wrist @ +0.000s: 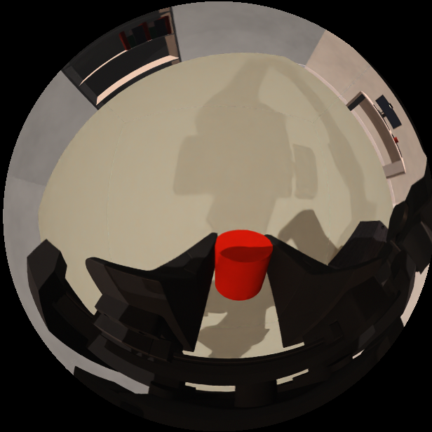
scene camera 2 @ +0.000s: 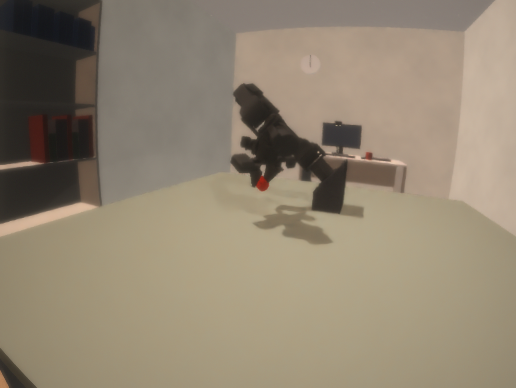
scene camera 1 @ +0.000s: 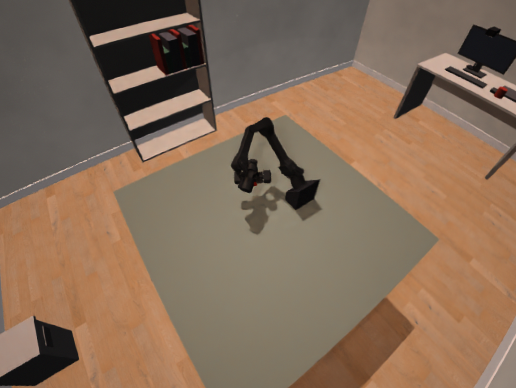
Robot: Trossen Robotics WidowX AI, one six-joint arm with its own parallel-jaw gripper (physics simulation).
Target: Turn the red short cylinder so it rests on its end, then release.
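The red short cylinder (scene camera 1: pixel 255 184) (scene camera 2: pixel 262 184) (wrist: pixel 240 272) is held between the two black fingertips, in the air above the green-grey mat (scene camera 1: pixel 240 300) (scene camera 2: pixel 250 310) (wrist: pixel 150 165). In scene camera 1 a small red part of it shows below the arm's wrist. In the wrist view one round end and its curved side show, with a finger at each side. My gripper (wrist: pixel 240 239) (scene camera 2: pixel 260 181) is shut on the cylinder. In scene camera 2 the gripper is tilted, its shadow lies on the mat below, and the fingers hide part of the cylinder.
The arm's base (scene camera 1: pixel 302 194) (scene camera 2: pixel 330 192) stands on the mat beside the gripper. A bookshelf (scene camera 1: pixel 132 135) (scene camera 2: pixel 99 110) stands at the left wall. A desk (scene camera 1: pixel 440 59) (scene camera 2: pixel 395 162) with a monitor (scene camera 1: pixel 487 49) (scene camera 2: pixel 341 136) and a red mug (scene camera 1: pixel 500 92) (scene camera 2: pixel 368 155) stands beyond the mat.
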